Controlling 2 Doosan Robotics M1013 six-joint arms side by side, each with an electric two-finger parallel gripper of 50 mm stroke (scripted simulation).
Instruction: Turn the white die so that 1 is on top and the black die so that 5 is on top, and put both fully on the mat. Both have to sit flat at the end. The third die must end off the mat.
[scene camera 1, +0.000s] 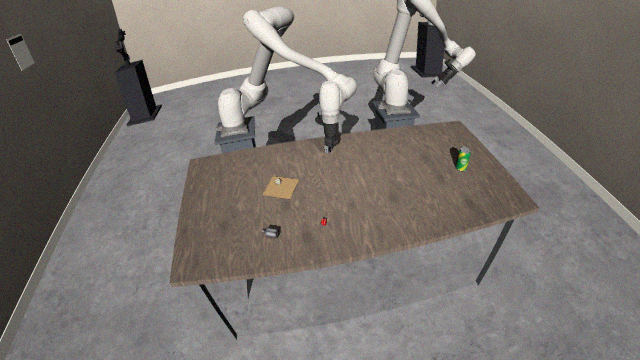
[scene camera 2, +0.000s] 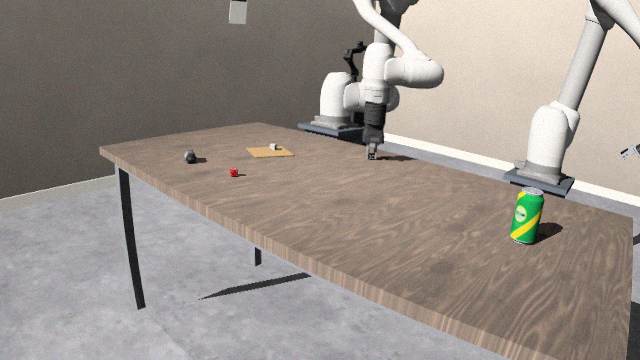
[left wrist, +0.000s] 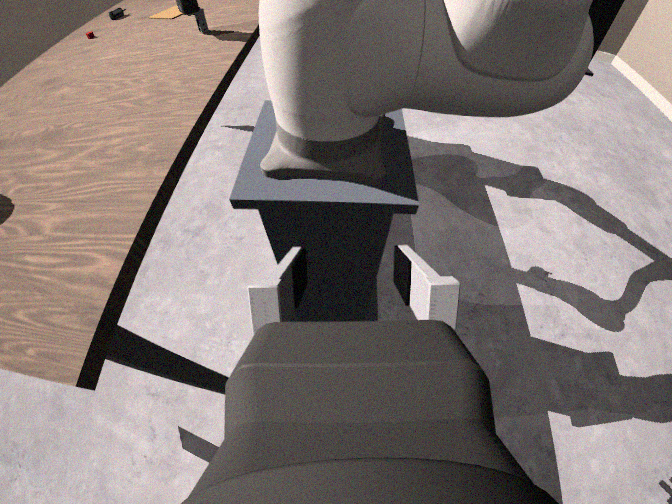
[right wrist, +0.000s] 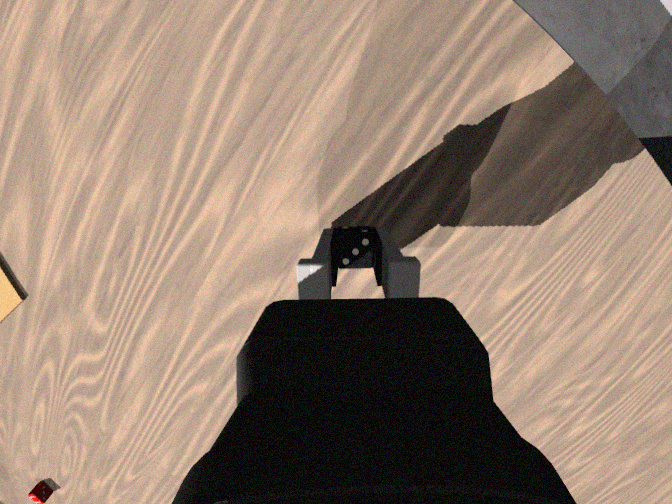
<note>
In view: the left gripper (left wrist: 350, 264), the right gripper (scene camera 2: 371, 158) and a black die (right wrist: 355, 245).
The right gripper shows as well in the right wrist view (right wrist: 354, 246).
</note>
